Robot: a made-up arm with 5 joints. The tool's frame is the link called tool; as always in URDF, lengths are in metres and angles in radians. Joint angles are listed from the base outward. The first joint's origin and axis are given. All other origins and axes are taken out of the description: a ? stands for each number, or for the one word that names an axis. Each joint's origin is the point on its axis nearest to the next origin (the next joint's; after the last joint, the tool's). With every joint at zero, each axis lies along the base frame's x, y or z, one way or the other. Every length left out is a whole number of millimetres.
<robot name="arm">
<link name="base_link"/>
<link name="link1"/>
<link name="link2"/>
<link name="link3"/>
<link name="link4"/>
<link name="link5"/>
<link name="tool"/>
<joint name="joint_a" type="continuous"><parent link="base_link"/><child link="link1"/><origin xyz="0.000 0.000 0.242"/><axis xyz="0 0 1"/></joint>
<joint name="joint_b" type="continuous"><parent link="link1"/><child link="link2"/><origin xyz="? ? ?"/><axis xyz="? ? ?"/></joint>
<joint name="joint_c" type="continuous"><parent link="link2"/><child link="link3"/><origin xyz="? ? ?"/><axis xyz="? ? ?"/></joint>
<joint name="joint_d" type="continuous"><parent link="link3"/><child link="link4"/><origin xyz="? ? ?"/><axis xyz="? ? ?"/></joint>
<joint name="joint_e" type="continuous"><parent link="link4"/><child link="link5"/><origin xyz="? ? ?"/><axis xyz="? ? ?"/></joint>
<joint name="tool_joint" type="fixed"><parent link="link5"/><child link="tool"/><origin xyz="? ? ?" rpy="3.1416 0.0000 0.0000"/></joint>
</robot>
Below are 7 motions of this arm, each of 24 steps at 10 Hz.
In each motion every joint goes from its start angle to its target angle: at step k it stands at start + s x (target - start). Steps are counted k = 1, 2, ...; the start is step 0. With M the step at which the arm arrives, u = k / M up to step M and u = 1 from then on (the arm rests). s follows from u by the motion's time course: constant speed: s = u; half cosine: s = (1 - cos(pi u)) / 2; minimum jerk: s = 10 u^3 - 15 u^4 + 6 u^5.
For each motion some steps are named. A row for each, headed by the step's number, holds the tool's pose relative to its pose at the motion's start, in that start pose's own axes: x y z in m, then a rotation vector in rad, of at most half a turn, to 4 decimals.
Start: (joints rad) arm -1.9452 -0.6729 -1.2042 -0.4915 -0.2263
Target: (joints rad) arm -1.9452 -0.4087 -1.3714 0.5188 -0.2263
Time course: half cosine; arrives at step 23
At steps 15, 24:
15: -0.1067 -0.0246 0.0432 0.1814 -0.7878 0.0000
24: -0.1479 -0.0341 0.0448 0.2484 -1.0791 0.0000

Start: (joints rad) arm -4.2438 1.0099 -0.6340 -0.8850 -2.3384
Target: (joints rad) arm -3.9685 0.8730 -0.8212 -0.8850 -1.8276
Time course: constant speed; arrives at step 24
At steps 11, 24:
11: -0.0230 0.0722 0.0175 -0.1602 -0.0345 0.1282
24: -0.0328 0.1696 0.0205 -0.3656 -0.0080 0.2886

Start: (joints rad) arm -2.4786 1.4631 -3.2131 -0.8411 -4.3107
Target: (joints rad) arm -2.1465 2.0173 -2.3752 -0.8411 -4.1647
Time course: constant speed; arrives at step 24
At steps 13, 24:
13: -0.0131 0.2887 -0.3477 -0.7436 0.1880 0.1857
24: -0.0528 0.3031 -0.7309 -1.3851 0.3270 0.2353

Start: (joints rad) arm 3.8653 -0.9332 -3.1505 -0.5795 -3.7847
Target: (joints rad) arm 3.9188 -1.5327 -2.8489 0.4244 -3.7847
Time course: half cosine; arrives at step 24
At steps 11, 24:
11: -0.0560 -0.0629 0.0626 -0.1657 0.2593 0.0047
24: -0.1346 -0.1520 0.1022 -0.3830 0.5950 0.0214

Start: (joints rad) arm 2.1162 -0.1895 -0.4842 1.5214 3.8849
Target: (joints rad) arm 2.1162 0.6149 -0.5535 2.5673 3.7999
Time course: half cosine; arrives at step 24
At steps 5, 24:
5: -0.0035 0.0032 0.0315 0.1239 0.1360 -0.0088
24: 0.0283 -0.0260 0.2404 1.1487 1.3616 -0.0613

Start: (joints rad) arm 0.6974 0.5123 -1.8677 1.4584 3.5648
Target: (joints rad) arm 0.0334 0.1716 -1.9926 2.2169 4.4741
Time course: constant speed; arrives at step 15
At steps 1, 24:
1: -0.0048 -0.0297 -0.0165 0.0041 0.0197 0.1046
24: 0.1149 -0.4064 -0.2164 0.1219 0.3340 1.5461

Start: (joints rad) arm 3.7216 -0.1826 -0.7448 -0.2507 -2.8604
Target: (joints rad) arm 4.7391 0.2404 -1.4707 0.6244 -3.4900
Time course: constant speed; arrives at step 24
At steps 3, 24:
3: 0.0036 0.0700 0.0099 -0.0953 0.0971 -0.1314
24: 0.1503 0.5262 -0.1961 -0.8618 0.5199 -1.2247

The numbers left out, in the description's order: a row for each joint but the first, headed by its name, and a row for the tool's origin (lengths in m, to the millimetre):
joint_b: xyz 0.000 0.000 0.000, axis 0 1 0
joint_c: xyz 0.039 0.000 0.208, axis 0 1 0
joint_d: xyz 0.107 0.000 -0.471, axis 0 1 0
joint_e: xyz 0.049 0.000 -0.063, axis 0 0 -1
tool: xyz 0.000 0.000 0.000

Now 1 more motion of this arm.
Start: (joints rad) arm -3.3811 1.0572 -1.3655 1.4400 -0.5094
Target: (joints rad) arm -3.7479 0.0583 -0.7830 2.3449 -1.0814
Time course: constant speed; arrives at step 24
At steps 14, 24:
14: -0.1895 -0.0055 -0.0728 0.3388 -0.0932 -0.2675
24: -0.3217 -0.0244 -0.0755 0.6053 -0.0793 -0.4826

